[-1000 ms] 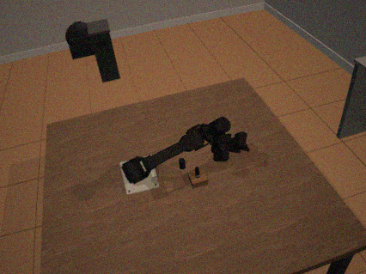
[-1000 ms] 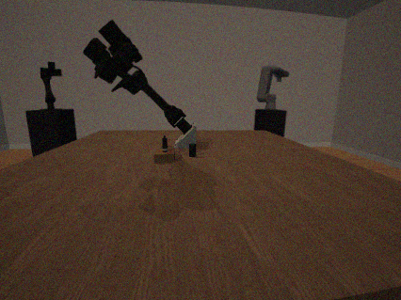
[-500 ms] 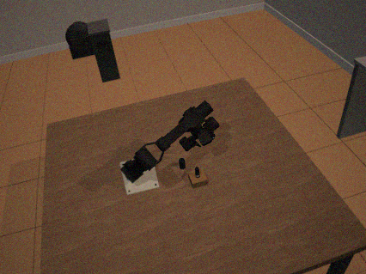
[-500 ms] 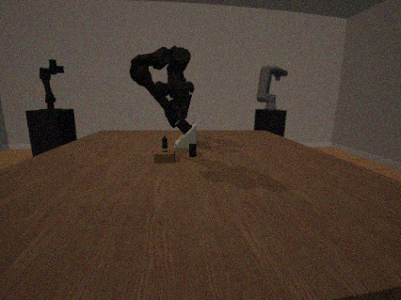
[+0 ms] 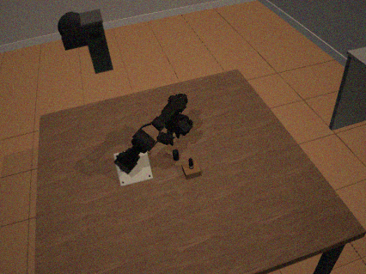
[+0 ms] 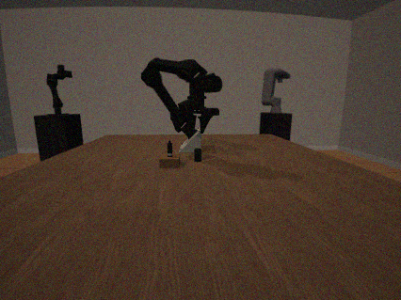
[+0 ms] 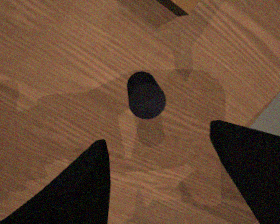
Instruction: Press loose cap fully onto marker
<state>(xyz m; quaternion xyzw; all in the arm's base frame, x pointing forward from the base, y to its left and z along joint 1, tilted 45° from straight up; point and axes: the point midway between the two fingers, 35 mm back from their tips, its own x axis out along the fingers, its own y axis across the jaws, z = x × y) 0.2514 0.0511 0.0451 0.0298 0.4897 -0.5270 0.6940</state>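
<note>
Right now the dark round cap is 90 mm below my gripper tip. Round my gripper tip: dark marker (40 mm ahead, 110 mm to the right, 50 mm below); then wooden holder block (40 mm ahead, 110 mm to the right, 100 mm below).
</note>
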